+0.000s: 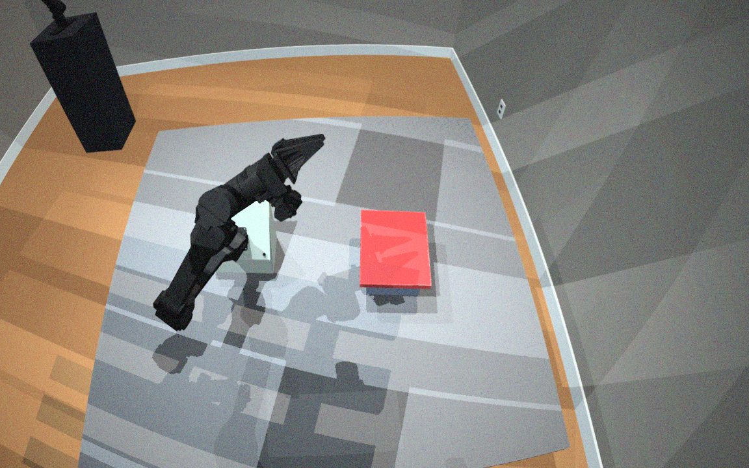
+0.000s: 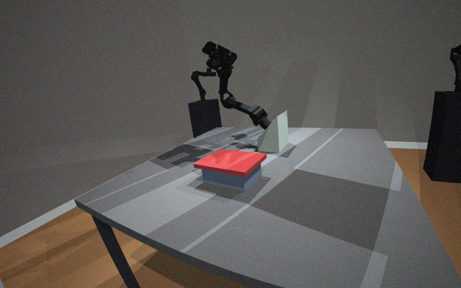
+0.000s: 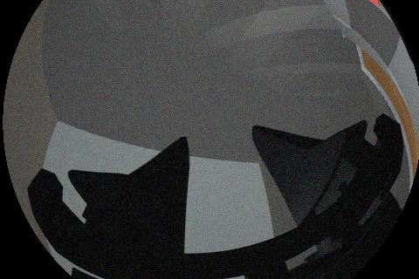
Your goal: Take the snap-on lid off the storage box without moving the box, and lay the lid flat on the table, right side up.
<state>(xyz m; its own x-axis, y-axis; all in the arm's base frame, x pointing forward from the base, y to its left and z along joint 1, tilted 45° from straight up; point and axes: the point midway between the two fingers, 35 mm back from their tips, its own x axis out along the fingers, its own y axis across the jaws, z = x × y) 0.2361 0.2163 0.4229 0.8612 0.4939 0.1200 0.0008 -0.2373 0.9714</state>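
Right now my gripper tip is 18 cm short of the red lid, 12 cm to the right of it and 50 cm above it. The rest, counted from my gripper tip: storage box: 18 cm ahead, 12 cm to the left, 54 cm below.
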